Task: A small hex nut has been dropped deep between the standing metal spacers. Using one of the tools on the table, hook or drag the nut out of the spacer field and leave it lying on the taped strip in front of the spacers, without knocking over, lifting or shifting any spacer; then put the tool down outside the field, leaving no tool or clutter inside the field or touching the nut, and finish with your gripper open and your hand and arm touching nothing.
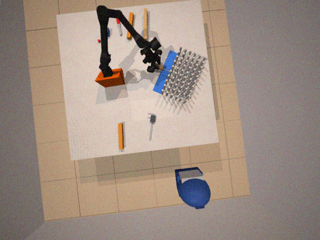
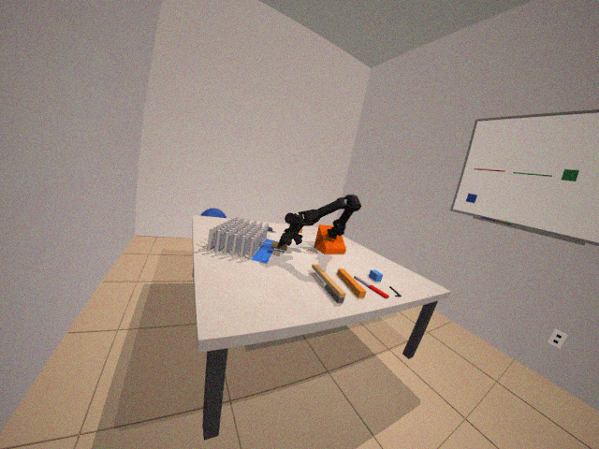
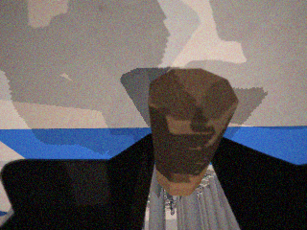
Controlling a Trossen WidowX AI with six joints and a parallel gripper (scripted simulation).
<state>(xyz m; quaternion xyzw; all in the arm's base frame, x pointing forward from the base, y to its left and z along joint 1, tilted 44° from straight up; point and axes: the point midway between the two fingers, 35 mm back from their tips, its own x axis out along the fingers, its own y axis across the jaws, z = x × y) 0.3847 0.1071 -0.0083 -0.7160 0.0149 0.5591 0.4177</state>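
The blue taped strip is 50 mm ahead of my gripper tip, 30 mm to the right of it and 30 mm below it. The rest, counted from my gripper tip: blue block (420 mm behind, 360 mm to the left, 10 mm below); then red tool (310 mm behind, 430 mm to the left, 20 mm below); then thin hook tool (90 mm ahead, 50 mm to the right).
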